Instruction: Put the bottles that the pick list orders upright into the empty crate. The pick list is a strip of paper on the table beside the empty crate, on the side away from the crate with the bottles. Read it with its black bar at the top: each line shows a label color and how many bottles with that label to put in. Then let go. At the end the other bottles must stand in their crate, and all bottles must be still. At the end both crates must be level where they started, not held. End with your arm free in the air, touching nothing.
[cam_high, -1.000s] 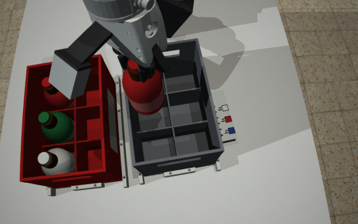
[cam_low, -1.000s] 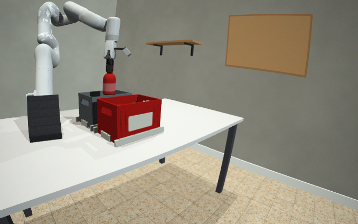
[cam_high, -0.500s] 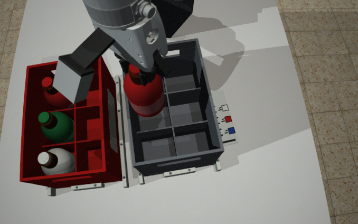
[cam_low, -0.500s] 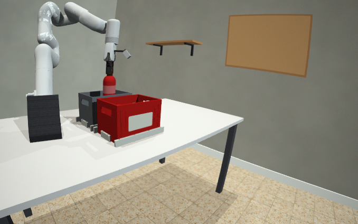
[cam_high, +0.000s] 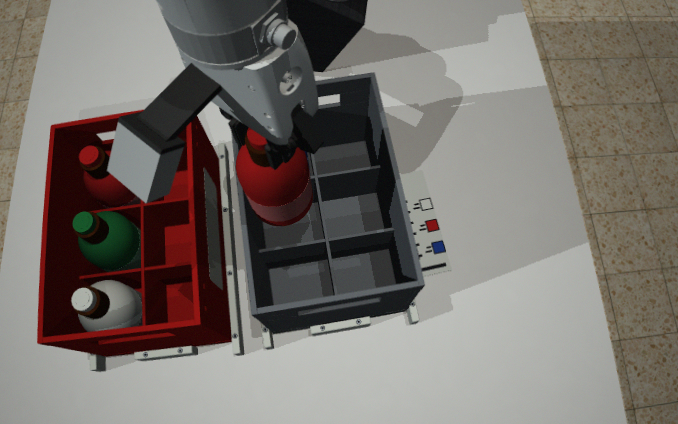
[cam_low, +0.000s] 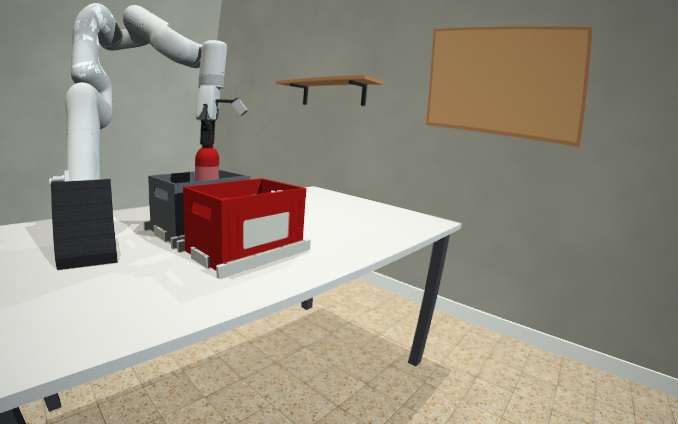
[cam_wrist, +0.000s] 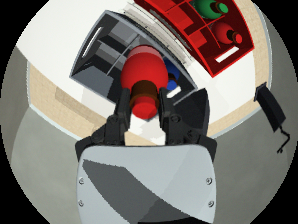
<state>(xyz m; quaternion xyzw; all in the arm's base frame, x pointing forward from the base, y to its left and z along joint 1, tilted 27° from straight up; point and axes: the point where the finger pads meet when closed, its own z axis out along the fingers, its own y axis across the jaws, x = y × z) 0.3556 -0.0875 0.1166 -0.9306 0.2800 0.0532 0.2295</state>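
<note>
My gripper is now 1 cm past the grey crate, 4 cm to the right of it and 21 cm above it. Also, from my hand: red-label bottle 3 cm behind, 25 cm to the right, 21 cm below; blue bottle 8 cm behind, 2 cm to the right, 21 cm below; green bottle 5 cm ahead, 23 cm to the right, 21 cm below.
</note>
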